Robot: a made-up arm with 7 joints.
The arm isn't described. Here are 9 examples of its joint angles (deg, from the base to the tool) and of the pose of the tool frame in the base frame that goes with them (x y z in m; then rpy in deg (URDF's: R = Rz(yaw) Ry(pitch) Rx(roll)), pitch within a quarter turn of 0, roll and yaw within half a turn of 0).
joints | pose
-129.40 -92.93 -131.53 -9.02 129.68 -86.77 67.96 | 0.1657 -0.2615 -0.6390 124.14 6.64 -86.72
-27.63 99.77 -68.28 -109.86 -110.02 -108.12 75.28 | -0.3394 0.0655 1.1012 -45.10 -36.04 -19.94
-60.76 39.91 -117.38 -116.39 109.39 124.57 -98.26 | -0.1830 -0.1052 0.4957 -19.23 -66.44 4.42
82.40 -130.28 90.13 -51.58 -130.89 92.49 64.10 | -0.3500 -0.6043 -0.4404 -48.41 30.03 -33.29
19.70 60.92 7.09 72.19 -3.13 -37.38 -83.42 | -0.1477 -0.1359 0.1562 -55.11 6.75 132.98
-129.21 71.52 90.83 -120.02 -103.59 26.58 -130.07 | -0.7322 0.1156 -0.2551 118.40 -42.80 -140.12
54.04 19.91 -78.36 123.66 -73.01 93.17 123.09 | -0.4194 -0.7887 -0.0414 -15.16 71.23 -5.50
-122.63 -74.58 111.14 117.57 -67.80 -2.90 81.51 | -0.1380 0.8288 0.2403 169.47 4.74 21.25
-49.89 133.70 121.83 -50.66 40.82 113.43 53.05 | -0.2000 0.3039 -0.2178 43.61 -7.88 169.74
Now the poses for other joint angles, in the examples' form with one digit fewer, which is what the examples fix.
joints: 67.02 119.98 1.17 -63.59 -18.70 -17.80 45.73
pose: 0.391 0.329 -0.342 20.3 -30.2 74.4
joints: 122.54 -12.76 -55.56 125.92 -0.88 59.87 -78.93
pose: -0.010 -0.247 -0.511 123.4 2.2 35.2
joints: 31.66 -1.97 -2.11 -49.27 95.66 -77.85 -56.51
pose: -0.454 -0.575 0.439 -49.8 -20.6 -56.4
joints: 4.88 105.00 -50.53 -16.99 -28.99 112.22 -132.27
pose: -0.003 0.248 -0.265 90.2 -12.6 95.1
